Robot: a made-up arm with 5 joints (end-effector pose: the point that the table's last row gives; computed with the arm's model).
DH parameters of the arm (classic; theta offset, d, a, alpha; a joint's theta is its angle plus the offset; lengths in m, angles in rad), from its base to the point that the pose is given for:
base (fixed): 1.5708 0.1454 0 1.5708
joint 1: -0.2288 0 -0.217 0
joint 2: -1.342 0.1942 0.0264 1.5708
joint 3: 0 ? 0.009 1.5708
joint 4: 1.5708 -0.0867 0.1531 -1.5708
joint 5: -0.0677 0 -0.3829 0
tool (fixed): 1.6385 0.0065 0 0
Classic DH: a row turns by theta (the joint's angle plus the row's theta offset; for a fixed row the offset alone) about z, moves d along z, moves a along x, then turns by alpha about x.
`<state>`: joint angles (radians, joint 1 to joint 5).
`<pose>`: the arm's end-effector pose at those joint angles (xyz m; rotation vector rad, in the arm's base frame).
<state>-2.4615 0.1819 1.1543 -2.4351 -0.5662</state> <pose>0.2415 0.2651 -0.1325 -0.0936 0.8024 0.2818</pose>
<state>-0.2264 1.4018 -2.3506 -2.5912 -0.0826</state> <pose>0.1664 0.0543 0.3147 -0.9729 -2.0639 1.7150</pose>
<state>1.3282 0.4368 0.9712 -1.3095 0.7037</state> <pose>-0.0027 -0.1134 0.3502 2.0322 -2.2085 -0.2678</pose>
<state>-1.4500 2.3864 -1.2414 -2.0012 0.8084</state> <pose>0.2389 0.0639 0.7036 2.6417 0.3999 -0.6705</pose>
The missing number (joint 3, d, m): -0.3598
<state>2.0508 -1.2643 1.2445 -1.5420 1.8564</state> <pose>0.3338 0.5654 -0.0856 0.0420 -2.8599 1.1973</pose>
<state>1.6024 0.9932 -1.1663 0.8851 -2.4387</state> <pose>0.6415 -0.0131 0.1211 0.6779 1.2472 -0.7296</pose>
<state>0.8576 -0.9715 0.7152 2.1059 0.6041</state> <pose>0.2193 0.0732 -0.2336 -2.0876 0.1653 -0.3811</pose>
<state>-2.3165 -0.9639 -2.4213 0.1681 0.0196</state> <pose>0.0882 -0.3928 0.4128 1.0636 -0.0523 2.8604</pose>
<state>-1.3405 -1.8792 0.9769 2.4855 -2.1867</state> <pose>0.2209 -0.7076 -0.0019 -0.7484 1.1629 -2.2701</pose>
